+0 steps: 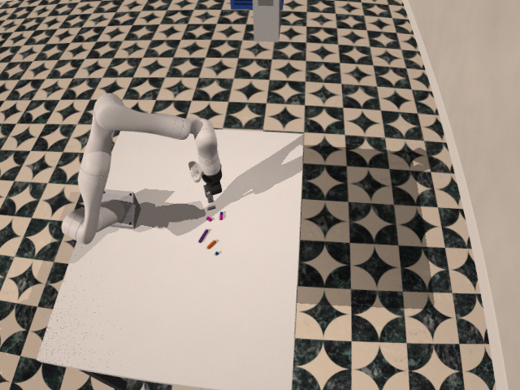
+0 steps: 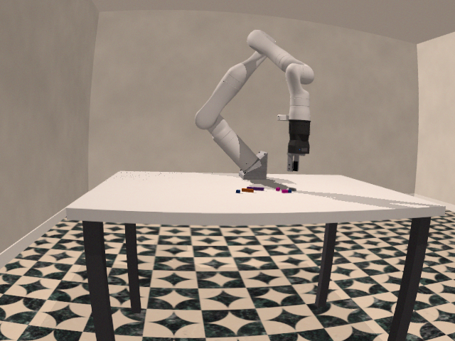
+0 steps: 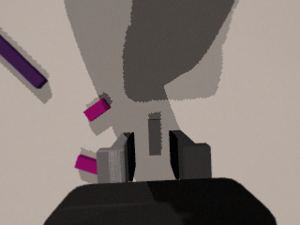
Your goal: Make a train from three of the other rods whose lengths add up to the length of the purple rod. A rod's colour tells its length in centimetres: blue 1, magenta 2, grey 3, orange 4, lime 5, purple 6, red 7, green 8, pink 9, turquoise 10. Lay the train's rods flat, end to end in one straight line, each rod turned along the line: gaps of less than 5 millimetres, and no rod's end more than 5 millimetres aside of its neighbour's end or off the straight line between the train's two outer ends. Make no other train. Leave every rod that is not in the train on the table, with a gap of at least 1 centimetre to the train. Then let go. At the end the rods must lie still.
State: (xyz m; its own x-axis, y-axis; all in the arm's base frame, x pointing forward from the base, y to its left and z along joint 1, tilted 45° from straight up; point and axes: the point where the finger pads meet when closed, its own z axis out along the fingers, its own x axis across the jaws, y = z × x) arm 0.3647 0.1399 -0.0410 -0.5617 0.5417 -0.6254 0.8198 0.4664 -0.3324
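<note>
Now: the grey rod 80 mm below my hand. From my hand the other things lie so: purple rod 130 mm to the right, 80 mm below; orange rod 160 mm to the right, 80 mm below, 50 mm ahead.
</note>
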